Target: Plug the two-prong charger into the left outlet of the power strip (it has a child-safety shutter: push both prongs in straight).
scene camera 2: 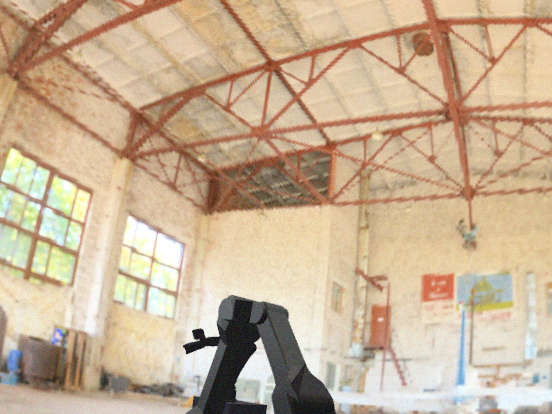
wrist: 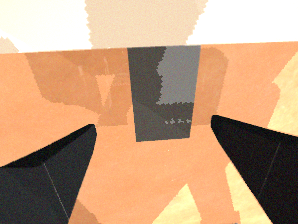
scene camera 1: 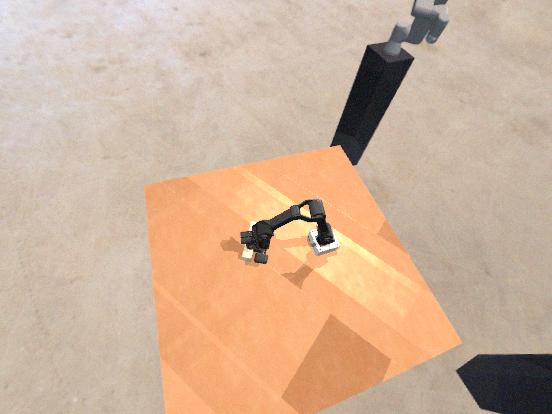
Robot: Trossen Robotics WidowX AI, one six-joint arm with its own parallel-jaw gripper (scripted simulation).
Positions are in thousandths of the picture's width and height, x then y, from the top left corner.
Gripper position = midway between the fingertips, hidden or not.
The gripper (wrist: 518, 556) is open, with nothing in its grasp. Also in view: a charger (wrist: 549, 355).
Scene camera 2 misses the charger: it is out of frame.
